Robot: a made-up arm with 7 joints. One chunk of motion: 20 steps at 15 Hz.
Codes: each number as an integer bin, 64 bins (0 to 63) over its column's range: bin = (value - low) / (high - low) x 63, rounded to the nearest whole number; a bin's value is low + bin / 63 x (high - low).
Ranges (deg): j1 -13..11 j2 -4..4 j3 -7..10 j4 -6..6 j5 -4..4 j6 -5..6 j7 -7..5
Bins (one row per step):
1: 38 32 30 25 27 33 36
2: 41 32 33 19 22 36 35
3: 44 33 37 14 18 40 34
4: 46 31 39 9 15 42 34
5: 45 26 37 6 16 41 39
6: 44 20 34 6 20 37 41
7: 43 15 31 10 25 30 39
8: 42 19 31 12 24 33 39
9: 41 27 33 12 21 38 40
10: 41 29 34 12 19 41 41
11: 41 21 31 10 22 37 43
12: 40 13 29 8 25 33 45
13: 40 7 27 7 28 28 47
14: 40 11 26 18 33 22 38
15: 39 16 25 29 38 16 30
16: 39 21 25 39 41 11 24
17: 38 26 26 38 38 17 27
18: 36 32 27 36 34 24 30
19: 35 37 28 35 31 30 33
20: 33 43 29 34 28 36 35
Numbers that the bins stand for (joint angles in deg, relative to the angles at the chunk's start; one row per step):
1: 1.48 0.06 1.10 -1.24 -0.57 0.76 -0.14
2: 2.62 0.06 1.90 -2.38 -1.21 1.29 -0.33
3: 3.76 0.19 2.98 -3.33 -1.71 1.98 -0.52
4: 4.52 -0.06 3.52 -4.29 -2.10 2.33 -0.52
5: 4.14 -0.70 2.98 -4.86 -1.97 2.16 0.43
6: 3.76 -1.46 2.17 -4.86 -1.46 1.46 0.81
7: 3.38 -2.10 1.37 -4.10 -0.83 0.24 0.43
8: 3.00 -1.59 1.37 -3.71 -0.95 0.76 0.43
9: 2.62 -0.57 1.90 -3.71 -1.33 1.63 0.62
10: 2.62 -0.32 2.17 -3.71 -1.59 2.16 0.81
11: 2.62 -1.33 1.37 -4.10 -1.21 1.46 1.19
12: 2.24 -2.35 0.83 -4.48 -0.83 0.76 1.57
13: 2.24 -3.11 0.29 -4.67 -0.44 -0.11 1.95
14: 2.24 -2.60 0.02 -2.57 0.19 -1.16 0.24
15: 1.86 -1.97 -0.25 -0.48 0.83 -2.21 -1.29
16: 1.86 -1.33 -0.25 1.43 1.21 -3.08 -2.43
17: 1.48 -0.70 0.02 1.24 0.83 -2.03 -1.86
18: 0.71 0.06 0.29 0.86 0.32 -0.81 -1.29
19: 0.33 0.70 0.56 0.67 -0.06 0.24 -0.71
20: -0.43 1.46 0.83 0.48 -0.44 1.29 -0.33

